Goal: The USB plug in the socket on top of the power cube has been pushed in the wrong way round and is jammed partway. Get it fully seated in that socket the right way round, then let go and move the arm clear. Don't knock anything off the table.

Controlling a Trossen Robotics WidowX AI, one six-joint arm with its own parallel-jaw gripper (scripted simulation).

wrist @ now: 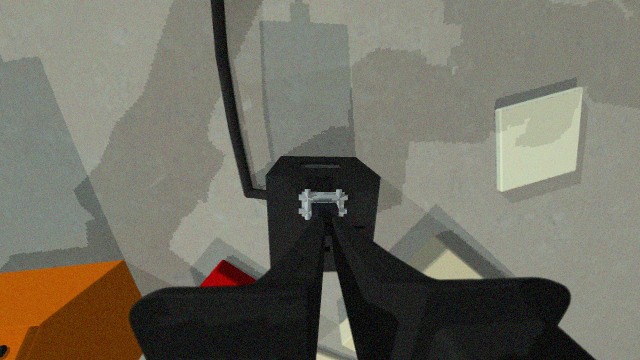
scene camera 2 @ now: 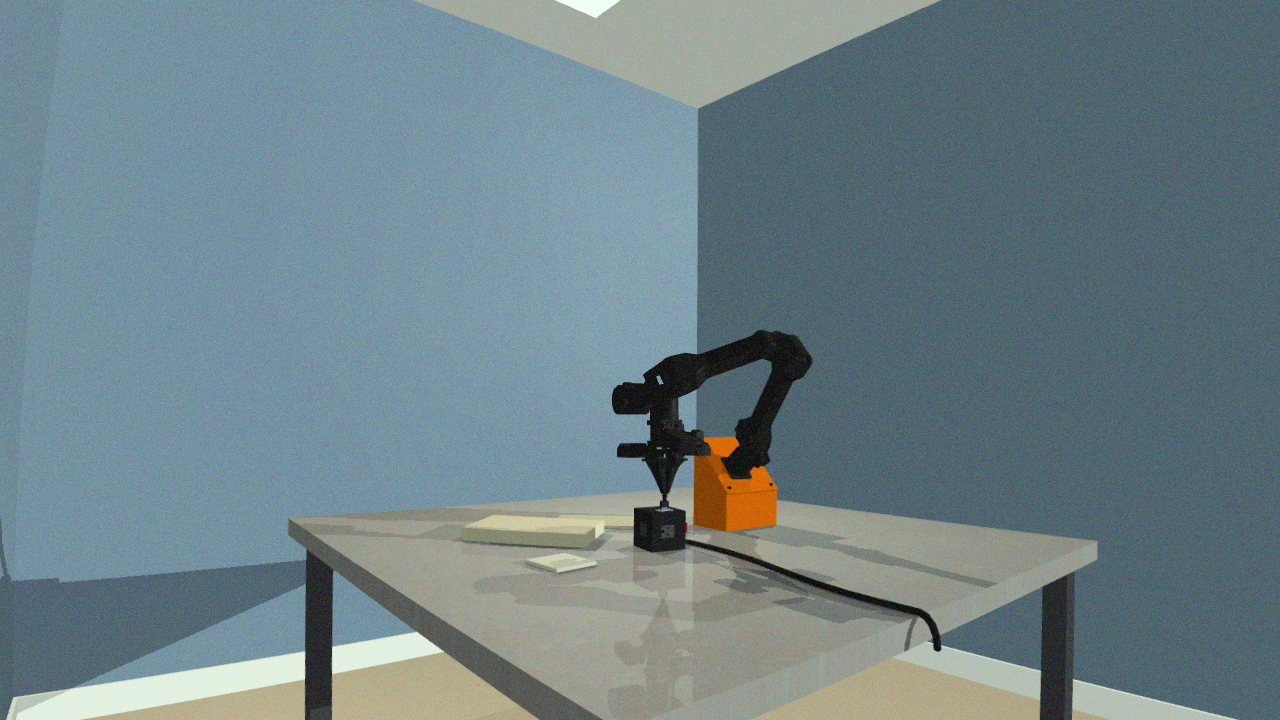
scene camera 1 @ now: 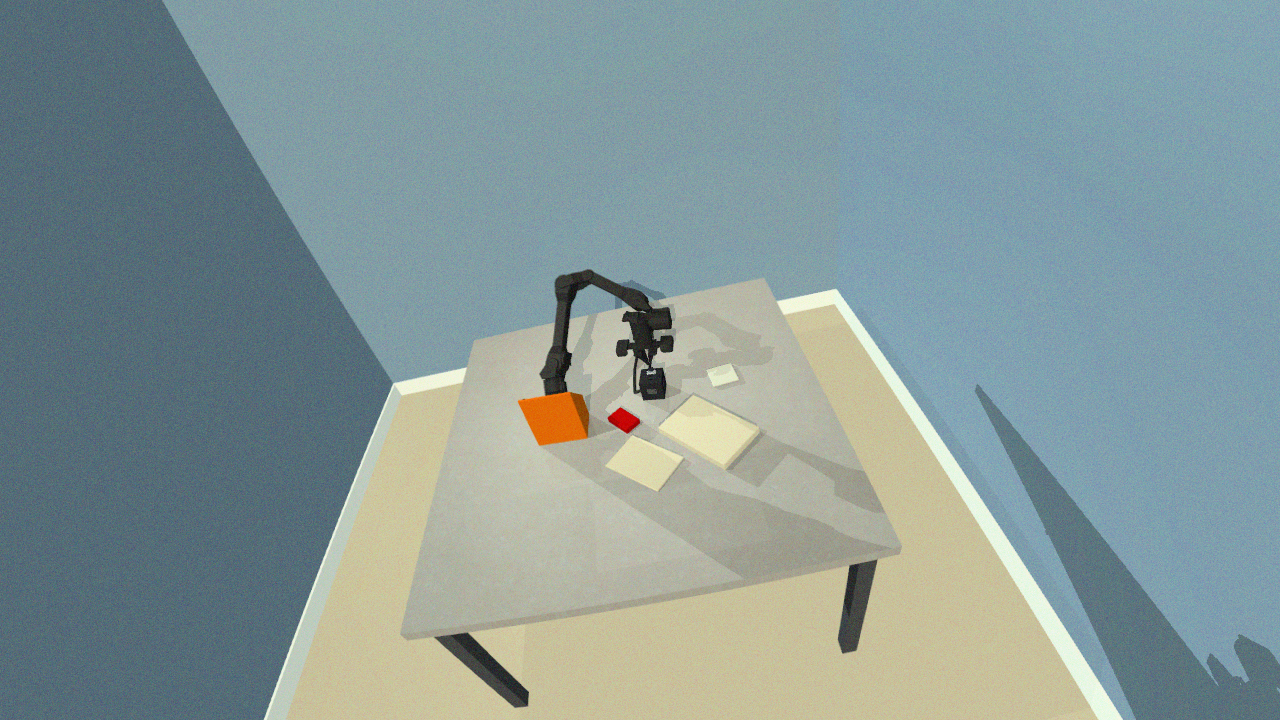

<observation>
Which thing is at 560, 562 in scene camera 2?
A small cream tile.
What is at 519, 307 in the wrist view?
My gripper.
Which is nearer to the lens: the small cream tile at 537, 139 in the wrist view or the red block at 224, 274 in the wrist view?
The red block.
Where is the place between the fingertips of my gripper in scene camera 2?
At 665, 493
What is my gripper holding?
An usb plug.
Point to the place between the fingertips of my gripper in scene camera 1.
At 649, 364
</observation>
